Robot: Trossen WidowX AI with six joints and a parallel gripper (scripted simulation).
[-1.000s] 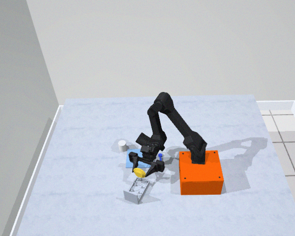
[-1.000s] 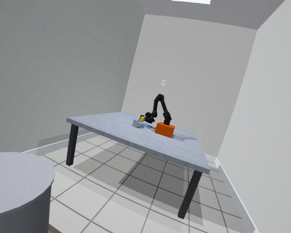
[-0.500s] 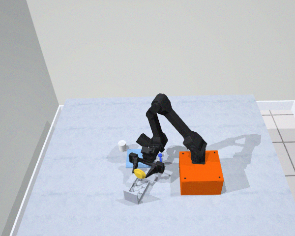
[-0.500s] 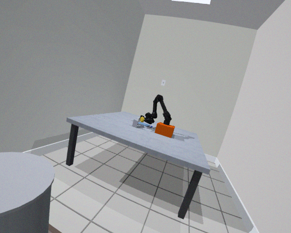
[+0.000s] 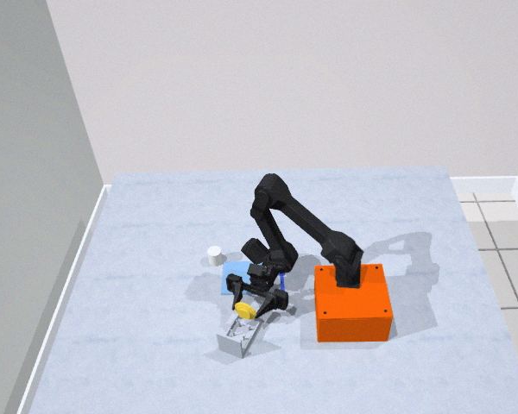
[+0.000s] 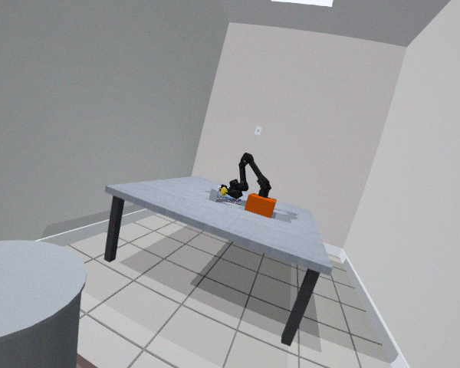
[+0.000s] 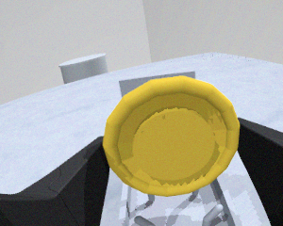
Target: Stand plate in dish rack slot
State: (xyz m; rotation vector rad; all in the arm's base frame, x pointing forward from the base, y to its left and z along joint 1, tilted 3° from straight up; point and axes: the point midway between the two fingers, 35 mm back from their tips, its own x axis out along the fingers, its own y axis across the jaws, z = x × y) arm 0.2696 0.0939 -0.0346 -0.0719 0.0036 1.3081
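My gripper tip is now 1 cm short of the grey dish rack, 3 cm to the right of it and 5 cm above it. From my gripper tip the other things lie so: blue spoon 8 cm behind, 20 cm to the right, 7 cm below; then white cup 15 cm ahead, 24 cm to the right, 4 cm below; then yellow plate 1 cm to the right.
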